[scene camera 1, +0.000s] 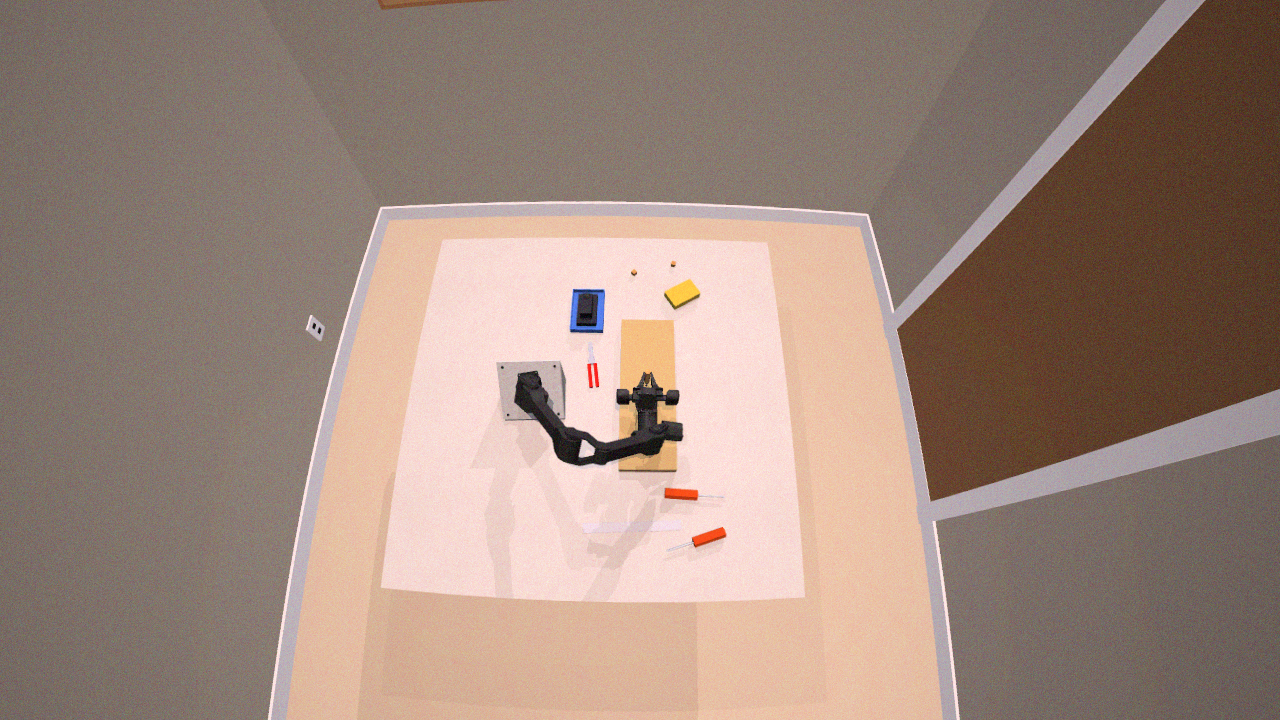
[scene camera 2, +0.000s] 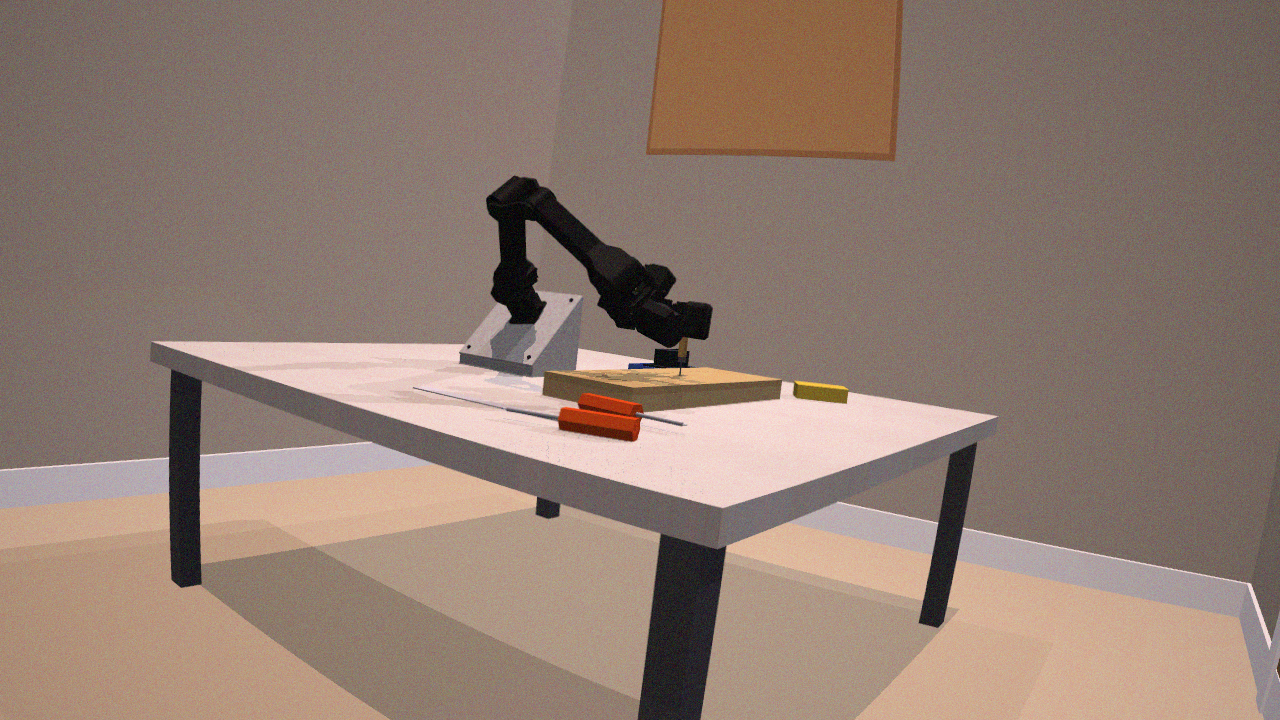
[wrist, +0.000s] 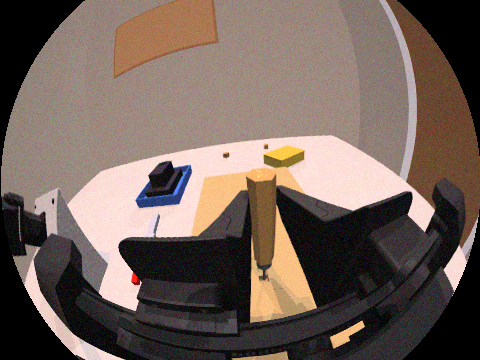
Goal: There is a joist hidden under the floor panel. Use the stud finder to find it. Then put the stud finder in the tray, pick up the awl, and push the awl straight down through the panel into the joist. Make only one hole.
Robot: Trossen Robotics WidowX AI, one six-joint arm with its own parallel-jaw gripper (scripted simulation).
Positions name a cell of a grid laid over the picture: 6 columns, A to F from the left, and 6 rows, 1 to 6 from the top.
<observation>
I see my gripper (scene camera 2: D3), an awl (wrist: D4), a yellow block (scene camera 2: D4), a black stud finder (wrist: C3) and a blue tray (scene camera 1: C3).
My gripper is seen too in scene camera 1 (scene camera 1: D4) and in the wrist view (wrist: D4). The blue tray is seen too in the wrist view (wrist: B4).
</observation>
